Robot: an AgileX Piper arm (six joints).
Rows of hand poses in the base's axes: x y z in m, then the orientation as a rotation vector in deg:
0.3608 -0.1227 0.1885 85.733 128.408 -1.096
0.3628 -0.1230 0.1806 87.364 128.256 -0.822
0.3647 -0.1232 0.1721 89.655 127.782 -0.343
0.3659 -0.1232 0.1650 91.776 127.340 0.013
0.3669 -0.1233 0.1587 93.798 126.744 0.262
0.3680 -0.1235 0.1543 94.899 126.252 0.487
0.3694 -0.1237 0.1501 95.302 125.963 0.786
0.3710 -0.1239 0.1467 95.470 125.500 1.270
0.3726 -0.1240 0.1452 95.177 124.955 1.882
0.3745 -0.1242 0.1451 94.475 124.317 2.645
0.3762 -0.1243 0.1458 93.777 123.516 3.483
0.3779 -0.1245 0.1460 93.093 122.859 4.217
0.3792 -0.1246 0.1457 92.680 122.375 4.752
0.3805 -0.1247 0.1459 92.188 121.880 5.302
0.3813 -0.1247 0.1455 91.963 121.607 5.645
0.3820 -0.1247 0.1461 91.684 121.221 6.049
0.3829 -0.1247 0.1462 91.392 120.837 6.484
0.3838 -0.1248 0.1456 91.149 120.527 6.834
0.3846 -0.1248 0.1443 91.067 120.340 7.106
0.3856 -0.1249 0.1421 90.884 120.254 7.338
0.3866 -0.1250 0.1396 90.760 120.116 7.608
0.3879 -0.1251 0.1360 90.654 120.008 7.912
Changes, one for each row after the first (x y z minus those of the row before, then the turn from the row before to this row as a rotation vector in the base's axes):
0.0020 -0.0003 -0.0079 0.786 0.409 -0.974
0.0019 -0.0002 -0.0085 1.063 0.366 -1.445
0.0012 0.0000 -0.0071 0.942 0.394 -1.342
0.0010 -0.0001 -0.0063 0.786 0.309 -1.354
0.0011 -0.0002 -0.0044 0.414 0.023 -0.791
0.0014 -0.0002 -0.0042 0.229 -0.155 -0.306
0.0016 -0.0002 -0.0034 0.157 -0.449 -0.224
0.0016 -0.0001 -0.0015 -0.011 -0.752 0.013
0.0019 -0.0002 -0.0001 -0.146 -1.051 0.220
0.0017 -0.0001 0.0007 -0.161 -1.192 0.160
0.0017 -0.0002 0.0002 -0.151 -1.044 0.201
0.0013 -0.0001 -0.0003 -0.069 -0.729 0.099
0.0013 -0.0001 0.0002 -0.099 -0.776 0.140
0.0008 0.0000 -0.0004 -0.008 -0.424 0.059
0.0007 0.0000 0.0006 -0.039 -0.551 0.049
0.0009 0.0000 0.0001 -0.025 -0.567 0.062
0.0009 -0.0001 -0.0006 -0.023 -0.460 0.054
0.0008 0.0000 -0.0013 0.054 -0.274 0.009
0.0010 -0.0001 -0.0022 0.018 -0.230 0.103
0.0010 -0.0001 -0.0025 0.051 -0.257 0.054
0.0013 -0.0001 -0.0036 0.091 -0.241 0.065

